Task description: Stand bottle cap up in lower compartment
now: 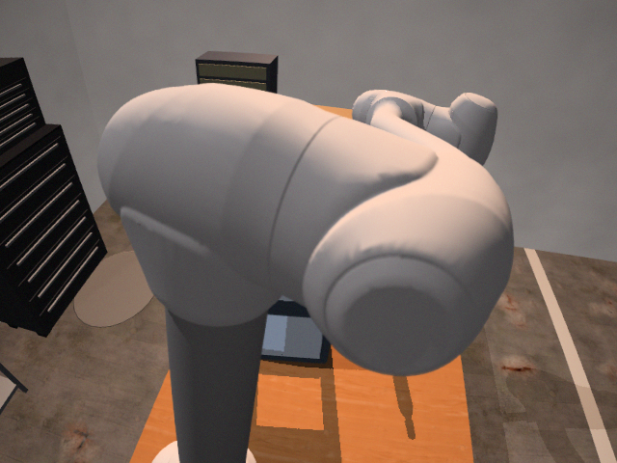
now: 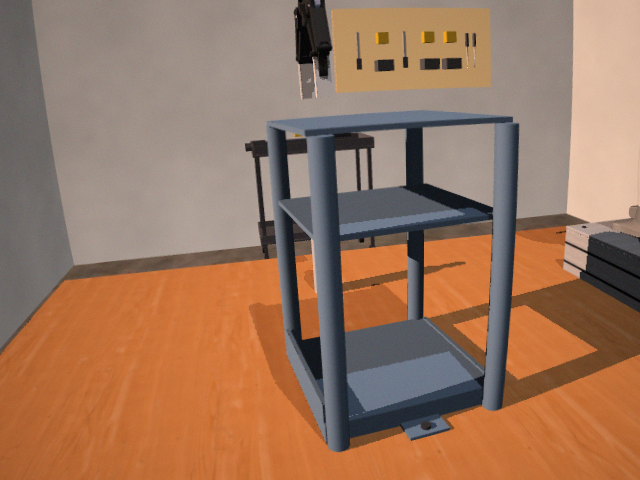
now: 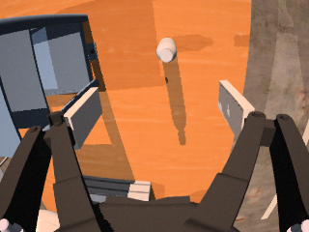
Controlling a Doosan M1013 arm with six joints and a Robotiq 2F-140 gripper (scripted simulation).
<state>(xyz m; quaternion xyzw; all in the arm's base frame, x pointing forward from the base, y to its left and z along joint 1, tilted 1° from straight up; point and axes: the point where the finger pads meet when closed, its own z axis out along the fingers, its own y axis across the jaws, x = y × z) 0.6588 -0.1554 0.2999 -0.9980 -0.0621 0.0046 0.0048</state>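
Now: the grey bottle 27 cm below my hand. Also, from my hand: shelving unit 4 cm behind, 33 cm to the left, 22 cm below.
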